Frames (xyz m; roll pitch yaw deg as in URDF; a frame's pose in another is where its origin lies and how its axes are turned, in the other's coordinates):
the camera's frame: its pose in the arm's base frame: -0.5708 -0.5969 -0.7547 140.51 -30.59 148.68
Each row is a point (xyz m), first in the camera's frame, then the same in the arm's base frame.
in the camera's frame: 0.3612 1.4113 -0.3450
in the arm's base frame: 0.1216 -0.0001 0.4309
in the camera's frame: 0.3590 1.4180 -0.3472
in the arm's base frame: 0.1278 0.0005 0.4349
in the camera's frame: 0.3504 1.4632 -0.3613
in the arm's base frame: 0.1648 0.0084 0.4647
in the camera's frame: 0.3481 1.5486 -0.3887
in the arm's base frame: 0.2245 0.0288 0.5284
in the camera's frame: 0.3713 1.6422 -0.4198
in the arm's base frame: 0.2710 0.0619 0.6121
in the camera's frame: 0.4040 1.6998 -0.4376
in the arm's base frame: 0.2861 0.0915 0.6721
